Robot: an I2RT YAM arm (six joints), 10 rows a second.
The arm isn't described. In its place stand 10 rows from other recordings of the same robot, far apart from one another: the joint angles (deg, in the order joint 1, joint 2, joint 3, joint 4, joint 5, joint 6), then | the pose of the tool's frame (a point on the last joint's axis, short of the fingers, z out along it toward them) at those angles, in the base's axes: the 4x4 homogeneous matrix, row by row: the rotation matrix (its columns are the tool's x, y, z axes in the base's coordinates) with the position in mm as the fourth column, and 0 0 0 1 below.
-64.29, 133.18, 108.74, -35.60, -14.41, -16.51 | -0.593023 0.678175 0.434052 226.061; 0.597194 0.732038 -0.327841 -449.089; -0.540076 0.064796 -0.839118 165.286; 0 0 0 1
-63.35, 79.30, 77.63, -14.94, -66.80, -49.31 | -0.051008 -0.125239 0.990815 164.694; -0.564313 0.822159 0.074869 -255.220; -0.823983 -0.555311 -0.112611 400.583; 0 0 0 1
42.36, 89.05, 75.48, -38.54, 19.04, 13.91 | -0.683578 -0.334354 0.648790 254.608; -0.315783 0.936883 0.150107 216.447; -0.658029 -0.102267 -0.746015 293.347; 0 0 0 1
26.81, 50.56, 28.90, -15.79, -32.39, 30.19 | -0.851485 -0.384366 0.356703 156.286; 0.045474 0.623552 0.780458 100.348; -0.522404 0.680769 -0.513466 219.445; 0 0 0 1
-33.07, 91.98, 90.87, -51.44, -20.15, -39.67 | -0.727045 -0.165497 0.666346 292.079; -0.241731 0.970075 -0.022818 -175.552; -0.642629 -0.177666 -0.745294 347.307; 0 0 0 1
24.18, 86.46, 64.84, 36.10, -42.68, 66.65 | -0.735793 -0.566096 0.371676 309.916; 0.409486 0.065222 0.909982 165.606; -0.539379 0.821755 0.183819 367.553; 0 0 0 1
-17.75, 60.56, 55.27, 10.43, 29.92, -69.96 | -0.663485 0.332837 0.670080 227.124; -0.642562 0.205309 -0.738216 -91.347; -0.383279 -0.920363 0.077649 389.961; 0 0 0 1
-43.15, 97.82, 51.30, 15.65, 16.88, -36.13 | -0.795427 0.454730 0.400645 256.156; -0.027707 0.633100 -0.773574 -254.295; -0.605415 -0.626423 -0.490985 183.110; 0 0 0 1
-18.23, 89.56, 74.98, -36.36, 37.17, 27.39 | -0.373800 0.881692 0.287910 311.164; 0.509073 0.454507 -0.730936 -125.131; -0.775318 -0.126657 -0.618740 294.401; 0 0 0 1
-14.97, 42.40, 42.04, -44.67, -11.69, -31.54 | -0.642458 -0.259830 0.720928 144.217; -0.358454 0.933393 0.016967 -31.095; -0.677318 -0.247519 -0.692803 272.960; 0 0 0 1
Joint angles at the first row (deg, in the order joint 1, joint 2, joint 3, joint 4, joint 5, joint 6):
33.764 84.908 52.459 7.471 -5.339 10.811
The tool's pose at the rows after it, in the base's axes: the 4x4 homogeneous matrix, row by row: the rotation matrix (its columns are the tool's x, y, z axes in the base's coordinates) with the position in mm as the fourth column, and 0 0 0 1 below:
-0.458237 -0.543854 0.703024 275.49; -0.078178 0.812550 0.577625 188.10; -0.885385 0.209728 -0.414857 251.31; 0 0 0 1
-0.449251 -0.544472 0.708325 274.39; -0.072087 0.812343 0.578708 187.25; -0.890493 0.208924 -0.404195 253.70; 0 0 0 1
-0.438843 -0.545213 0.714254 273.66; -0.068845 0.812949 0.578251 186.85; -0.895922 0.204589 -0.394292 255.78; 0 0 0 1
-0.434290 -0.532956 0.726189 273.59; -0.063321 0.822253 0.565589 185.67; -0.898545 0.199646 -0.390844 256.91; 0 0 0 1
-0.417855 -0.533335 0.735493 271.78; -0.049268 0.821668 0.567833 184.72; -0.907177 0.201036 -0.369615 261.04; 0 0 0 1
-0.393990 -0.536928 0.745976 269.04; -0.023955 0.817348 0.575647 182.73; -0.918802 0.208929 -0.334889 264.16; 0 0 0 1
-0.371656 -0.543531 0.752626 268.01; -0.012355 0.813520 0.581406 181.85; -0.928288 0.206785 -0.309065 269.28; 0 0 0 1
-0.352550 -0.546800 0.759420 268.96; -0.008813 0.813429 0.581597 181.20; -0.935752 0.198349 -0.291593 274.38; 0 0 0 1
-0.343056 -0.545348 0.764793 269.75; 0.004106 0.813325 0.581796 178.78; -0.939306 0.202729 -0.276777 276.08; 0 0 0 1
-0.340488 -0.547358 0.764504 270.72; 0.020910 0.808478 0.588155 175.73; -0.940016 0.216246 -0.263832 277.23; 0 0 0 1
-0.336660 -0.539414 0.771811 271.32; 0.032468 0.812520 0.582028 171.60; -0.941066 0.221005 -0.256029 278.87; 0 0 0 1
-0.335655 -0.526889 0.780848 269.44; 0.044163 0.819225 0.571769 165.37; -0.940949 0.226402 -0.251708 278.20; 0 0 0 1
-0.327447 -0.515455 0.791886 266.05; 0.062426 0.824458 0.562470 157.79; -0.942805 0.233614 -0.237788 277.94; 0 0 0 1
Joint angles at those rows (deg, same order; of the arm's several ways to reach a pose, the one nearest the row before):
33.779 84.486 52.383 7.488 -5.120 10.985
33.775 83.962 52.207 7.817 -5.006 10.985
33.814 83.591 52.114 8.170 -4.759 10.816
33.750 83.326 52.053 8.212 -3.831 10.898
33.815 82.516 51.779 9.001 -3.582 11.068
33.785 81.461 50.720 11.133 -3.647 11.513
33.746 80.771 50.690 12.038 -3.747 11.339
33.561 80.519 51.234 12.295 -3.717 10.833
33.095 80.247 51.030 13.108 -4.003 11.024
32.443 79.982 50.756 13.869 -4.946 11.599
31.747 79.480 50.537 14.048 -5.097 11.863
30.969 78.381 49.397 14.346 -5.075 12.205
30.079 76.793 47.759 15.221 -5.154 12.651

